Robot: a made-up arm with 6 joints. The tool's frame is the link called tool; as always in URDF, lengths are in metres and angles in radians.
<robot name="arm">
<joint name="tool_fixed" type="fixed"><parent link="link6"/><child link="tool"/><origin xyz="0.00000 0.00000 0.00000" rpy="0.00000 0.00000 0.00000"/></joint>
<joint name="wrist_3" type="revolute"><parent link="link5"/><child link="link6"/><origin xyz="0.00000 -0.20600 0.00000" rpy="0.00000 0.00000 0.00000"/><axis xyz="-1 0 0"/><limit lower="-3.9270" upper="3.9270"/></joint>
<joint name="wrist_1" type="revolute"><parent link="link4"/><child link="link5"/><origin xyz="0.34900 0.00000 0.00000" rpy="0.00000 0.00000 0.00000"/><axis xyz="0 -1 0"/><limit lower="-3.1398" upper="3.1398"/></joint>
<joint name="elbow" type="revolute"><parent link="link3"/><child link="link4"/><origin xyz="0.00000 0.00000 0.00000" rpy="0.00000 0.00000 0.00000"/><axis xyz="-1 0 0"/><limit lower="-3.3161" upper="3.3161"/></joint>
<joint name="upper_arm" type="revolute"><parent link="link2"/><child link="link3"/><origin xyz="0.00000 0.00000 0.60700" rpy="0.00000 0.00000 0.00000"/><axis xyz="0 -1 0"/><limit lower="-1.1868" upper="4.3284"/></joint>
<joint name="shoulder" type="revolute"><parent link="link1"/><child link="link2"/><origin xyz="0.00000 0.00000 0.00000" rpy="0.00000 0.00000 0.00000"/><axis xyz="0 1 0"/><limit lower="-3.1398" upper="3.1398"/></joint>
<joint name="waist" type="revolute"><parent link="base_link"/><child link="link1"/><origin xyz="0.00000 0.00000 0.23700" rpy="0.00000 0.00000 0.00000"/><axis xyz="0 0 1"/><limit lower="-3.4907" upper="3.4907"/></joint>
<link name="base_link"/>
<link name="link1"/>
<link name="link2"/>
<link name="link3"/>
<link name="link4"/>
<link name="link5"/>
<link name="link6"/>
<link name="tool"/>
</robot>
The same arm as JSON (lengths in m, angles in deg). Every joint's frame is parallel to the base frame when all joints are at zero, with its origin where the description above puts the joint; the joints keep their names.
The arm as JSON. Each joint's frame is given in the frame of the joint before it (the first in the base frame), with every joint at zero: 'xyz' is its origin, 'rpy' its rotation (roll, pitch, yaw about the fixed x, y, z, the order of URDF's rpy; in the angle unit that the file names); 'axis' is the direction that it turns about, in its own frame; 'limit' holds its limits. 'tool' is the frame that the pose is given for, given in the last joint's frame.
{"units": {"length": "m", "angle": "deg"}, "joints": [
  {"name": "waist", "type": "revolute", "origin": {"xyz": [0.0, 0.0, 0.237], "rpy": [0.0, 0.0, 0.0]}, "axis": [0.0, 0.0, 1.0], "limit": {"lower": -200.0, "upper": 200.0}},
  {"name": "shoulder", "type": "revolute", "origin": {"xyz": [0.0, 0.0, 0.0], "rpy": [0.0, 0.0, 0.0]}, "axis": [0.0, 1.0, 0.0], "limit": {"lower": -179.9, "upper": 179.9}},
  {"name": "upper_arm", "type": "revolute", "origin": {"xyz": [0.0, 0.0, 0.607], "rpy": [0.0, 0.0, 0.0]}, "axis": [0.0, -1.0, 0.0], "limit": {"lower": -68.0, "upper": 248.0}},
  {"name": "elbow", "type": "revolute", "origin": {"xyz": [0.0, 0.0, 0.0], "rpy": [0.0, 0.0, 0.0]}, "axis": [-1.0, 0.0, 0.0], "limit": {"lower": -190.0, "upper": 190.0}},
  {"name": "wrist_1", "type": "revolute", "origin": {"xyz": [0.349, 0.0, 0.0], "rpy": [0.0, 0.0, 0.0]}, "axis": [0.0, -1.0, 0.0], "limit": {"lower": -179.9, "upper": 179.9}},
  {"name": "wrist_3", "type": "revolute", "origin": {"xyz": [0.0, -0.206, 0.0], "rpy": [0.0, 0.0, 0.0]}, "axis": [-1.0, 0.0, 0.0], "limit": {"lower": -225.0, "upper": 225.0}}
], "tool": {"origin": {"xyz": [0.0, 0.0, 0.0], "rpy": [0.0, 0.0, 0.0]}}}

